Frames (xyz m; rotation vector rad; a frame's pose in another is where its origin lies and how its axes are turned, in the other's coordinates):
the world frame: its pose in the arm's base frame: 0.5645 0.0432 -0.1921 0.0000 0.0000 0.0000
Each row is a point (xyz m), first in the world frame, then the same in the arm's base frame.
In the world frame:
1: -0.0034 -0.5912 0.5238
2: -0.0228 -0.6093 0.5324
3: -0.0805 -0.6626 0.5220
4: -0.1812 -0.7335 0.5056
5: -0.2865 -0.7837 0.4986
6: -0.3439 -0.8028 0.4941
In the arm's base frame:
1: 0.5611 -0.5480 0.3317
2: 0.5417 -0.5661 0.3403
3: 0.4840 -0.6194 0.3299
4: 0.3833 -0.6903 0.3135
5: 0.2780 -0.7405 0.3065
6: 0.2206 -0.7596 0.3020

